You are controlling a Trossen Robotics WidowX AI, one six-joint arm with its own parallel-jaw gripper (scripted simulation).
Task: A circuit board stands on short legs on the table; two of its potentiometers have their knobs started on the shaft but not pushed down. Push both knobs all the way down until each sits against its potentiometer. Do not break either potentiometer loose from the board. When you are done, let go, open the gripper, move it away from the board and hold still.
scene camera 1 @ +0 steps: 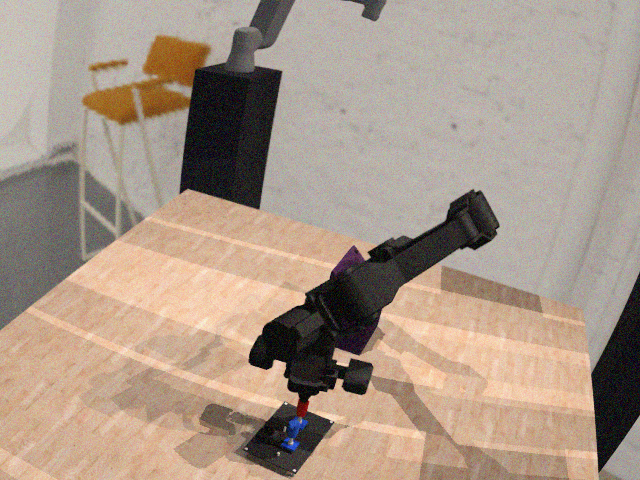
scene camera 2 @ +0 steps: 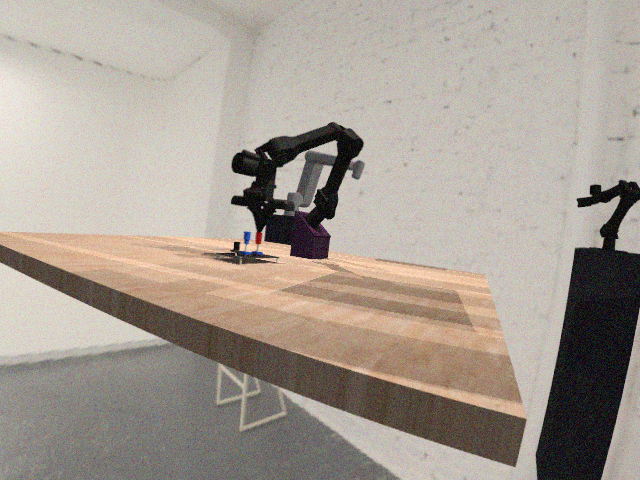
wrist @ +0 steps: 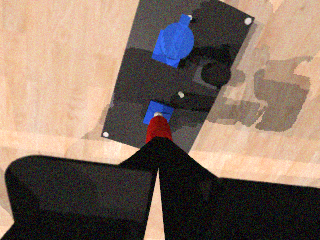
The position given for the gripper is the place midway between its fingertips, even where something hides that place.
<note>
In view: the gripper (scene camera 1: 303,401) and a blue knob (wrist: 177,40).
The gripper shows as well in scene camera 2 (scene camera 2: 259,232) and in the wrist view (wrist: 160,143).
</note>
